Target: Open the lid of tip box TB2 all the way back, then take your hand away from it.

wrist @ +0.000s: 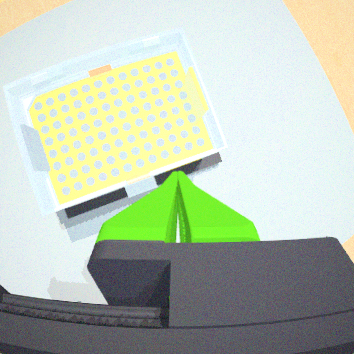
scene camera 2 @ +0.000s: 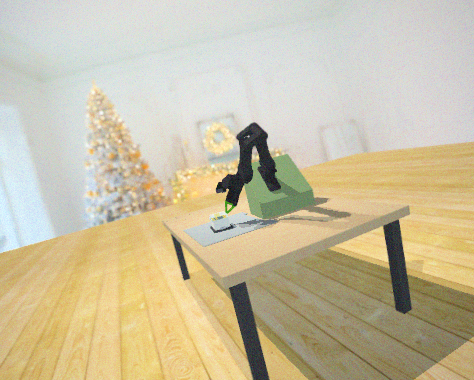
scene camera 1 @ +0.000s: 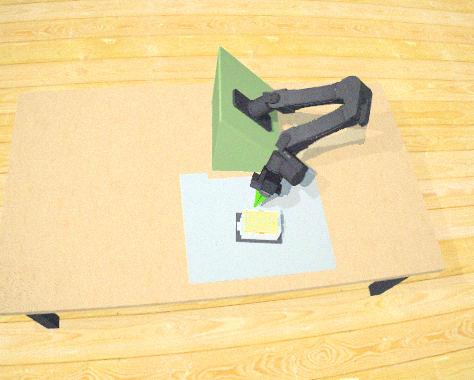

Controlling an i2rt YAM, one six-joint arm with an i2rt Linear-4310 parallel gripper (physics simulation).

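Seen in the pictures: gripper, fingertip midpoint: (wrist: 177,179) (scene camera 2: 226,213) (scene camera 1: 254,206); arm's base, link origin: (scene camera 2: 268,178) (scene camera 1: 251,111).
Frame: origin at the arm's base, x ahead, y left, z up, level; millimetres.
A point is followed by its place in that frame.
Observation:
The tip box (scene camera 1: 261,222) {y 38, x 357, z -117 mm} (scene camera 2: 219,221) {y 103, x 360, z -133 mm} (wrist: 120,120) {y 39, x 340, z -117 mm}, with a yellow tip rack showing through its clear cover, stands on a dark base (scene camera 1: 238,236) {y -28, x 380, z -187 mm} (wrist: 95,203) {y 92, x 299, z -186 mm}. No label can be read. The clear lid looks closed over the rack; a pale tab (wrist: 141,187) {y 43, x 299, z -130 mm} sticks out at the middle of its near long side in the wrist view. My gripper (scene camera 1: 256,205) {y 20, x 295, z -128 mm} (scene camera 2: 228,211) {y 20, x 295, z -128 mm} (wrist: 177,179) {y 20, x 295, z -128 mm} has green fingers, shut and empty. Its tips are above and beside that long side, to the right of the tab in the wrist view. Contact with the lid cannot be told.
A pale blue-grey mat (scene camera 1: 210,260) {y -121, x 465, z -194 mm} (scene camera 2: 202,240) {y 187, x 476, z -197 mm} (wrist: 280,100) {y -129, x 331, z -194 mm} lies under the box on the wooden table (scene camera 1: 100,200) {y -503, x 263, z -198 mm} (scene camera 2: 300,230) {y 506, x 86, z -197 mm}. A large green wedge-shaped block (scene camera 1: 240,145) {y -38, x 124, z -26 mm} (scene camera 2: 287,187) {y 74, x -71, z -70 mm} carries the arm's base behind the mat.

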